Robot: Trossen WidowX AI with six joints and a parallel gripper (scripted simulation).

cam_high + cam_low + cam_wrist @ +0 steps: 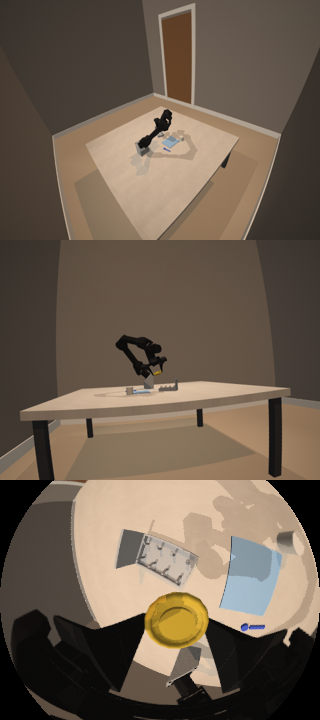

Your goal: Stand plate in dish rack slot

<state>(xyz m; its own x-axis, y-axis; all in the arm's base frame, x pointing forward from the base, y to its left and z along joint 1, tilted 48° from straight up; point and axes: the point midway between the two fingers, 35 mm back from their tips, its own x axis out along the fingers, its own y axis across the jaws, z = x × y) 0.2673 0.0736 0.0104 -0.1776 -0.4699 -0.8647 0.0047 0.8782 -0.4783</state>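
My gripper tip is 5 cm short of the dish rack, 6 cm to the right of it and 10 cm above it. Round my gripper tip: blue spoon (7 cm behind, 19 cm to the right, 11 cm below); then light blue mat (4 cm ahead, 14 cm to the right, 12 cm below); then yellow plate (1 cm above).
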